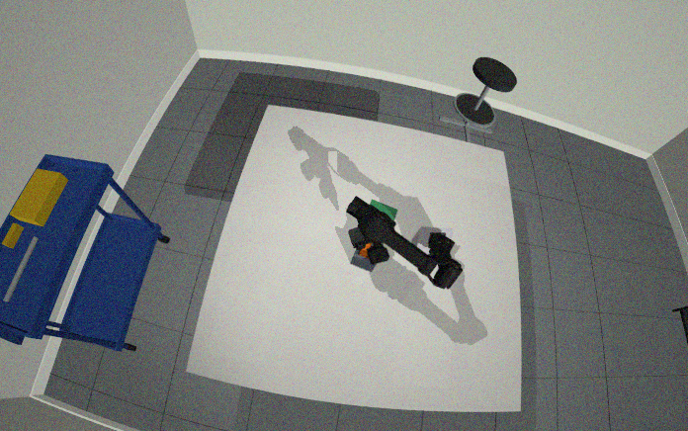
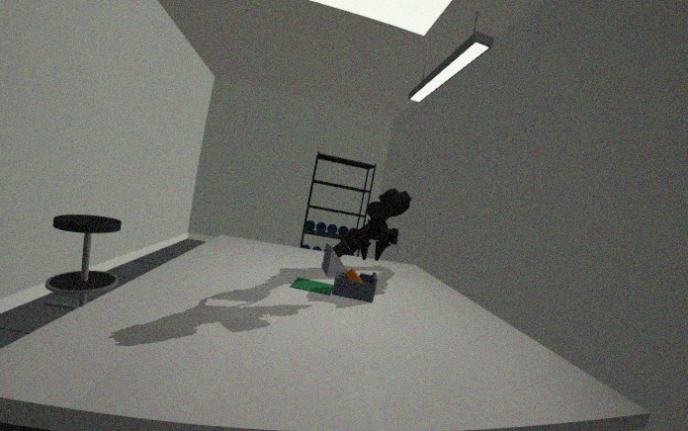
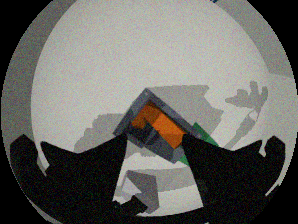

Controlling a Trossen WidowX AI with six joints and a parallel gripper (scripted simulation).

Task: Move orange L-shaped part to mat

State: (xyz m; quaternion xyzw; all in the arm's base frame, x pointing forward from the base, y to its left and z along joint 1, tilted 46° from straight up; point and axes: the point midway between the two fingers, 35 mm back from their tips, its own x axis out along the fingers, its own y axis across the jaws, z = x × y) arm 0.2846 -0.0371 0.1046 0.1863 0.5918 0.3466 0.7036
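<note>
Right now my gripper tip is 2 cm past the orange L-shaped part, 1 cm to the left of it and 10 cm above it. The rest, counted from my gripper tip: green mat 8 cm behind, 18 cm to the right, 16 cm below.
</note>
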